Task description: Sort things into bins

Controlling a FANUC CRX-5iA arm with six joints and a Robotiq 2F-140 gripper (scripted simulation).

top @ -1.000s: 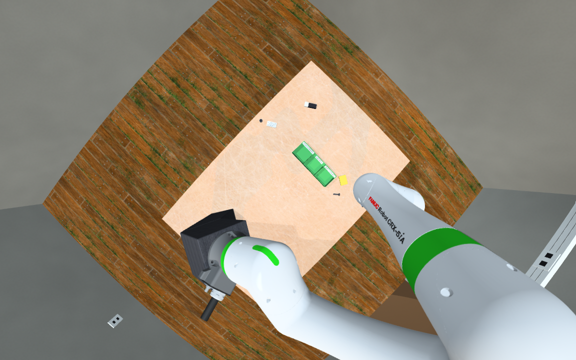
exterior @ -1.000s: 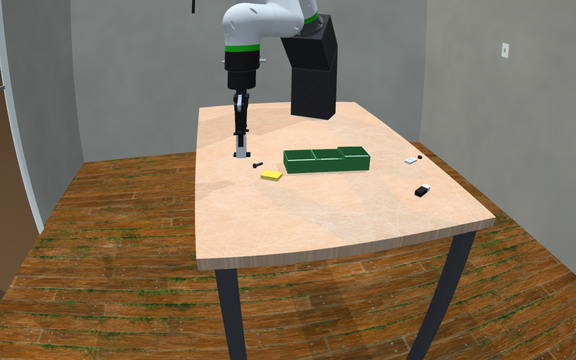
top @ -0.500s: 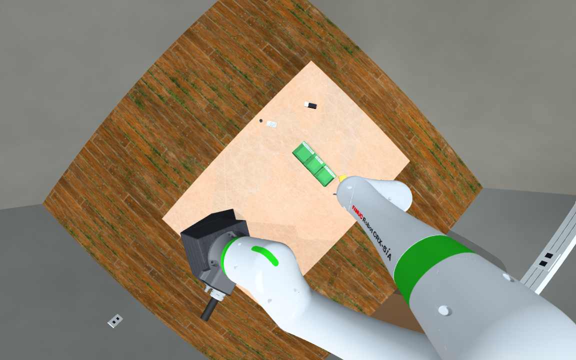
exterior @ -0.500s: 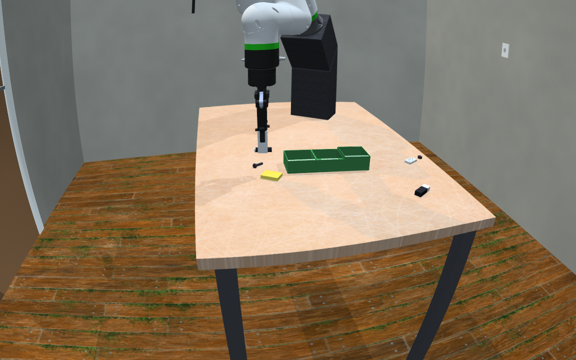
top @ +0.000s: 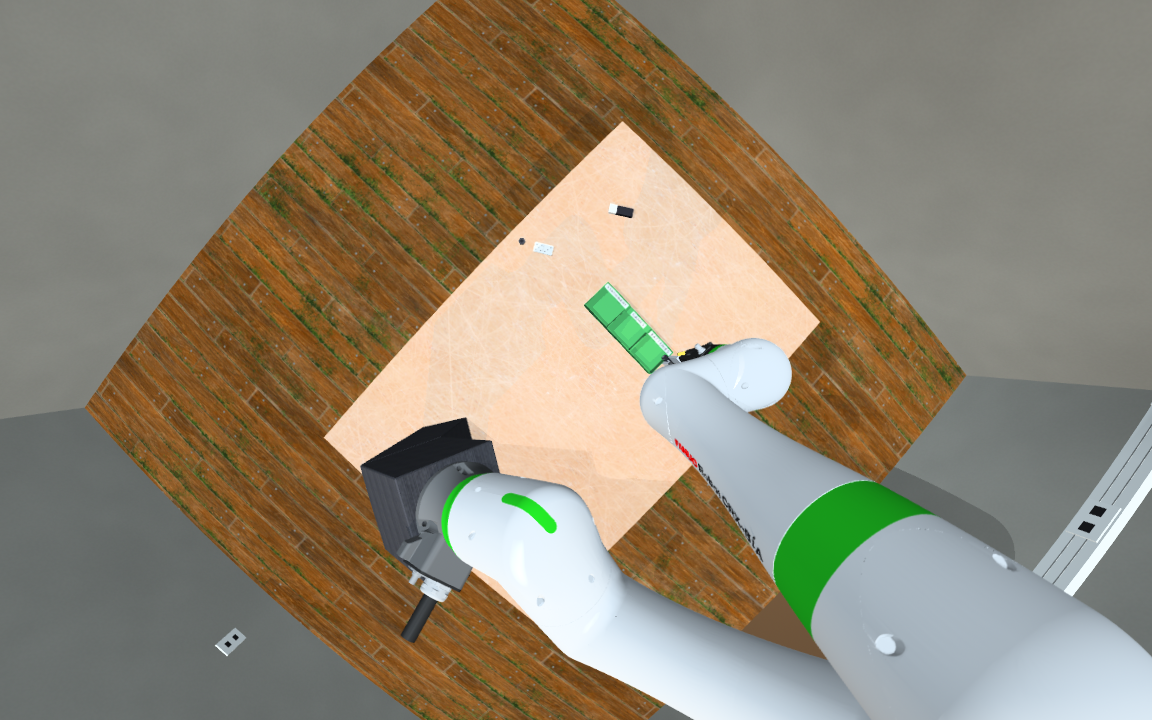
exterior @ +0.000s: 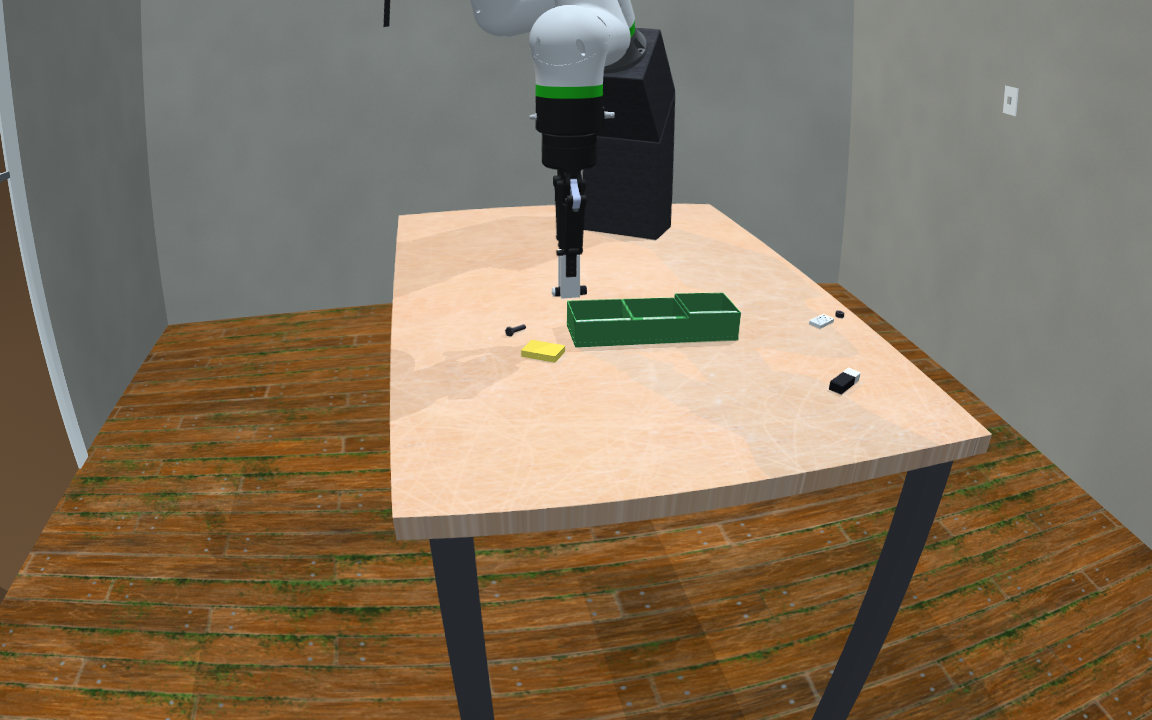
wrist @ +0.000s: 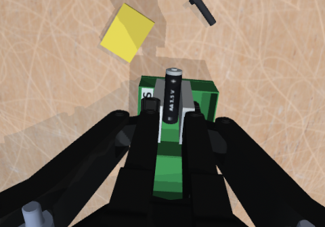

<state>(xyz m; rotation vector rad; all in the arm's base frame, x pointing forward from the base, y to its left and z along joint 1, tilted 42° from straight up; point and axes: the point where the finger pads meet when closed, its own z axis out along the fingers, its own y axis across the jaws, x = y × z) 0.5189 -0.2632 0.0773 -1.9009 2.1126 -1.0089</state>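
Right now my hand is 9 cm short of the white domino, 43 cm to the right of it and 10 cm above it. From my hand the other things lie so: black bolt 5 cm behind, 7 cm to the right, 10 cm below; yellow pad 4 cm ahead, 5 cm to the right, 10 cm below; black battery 3 cm below.
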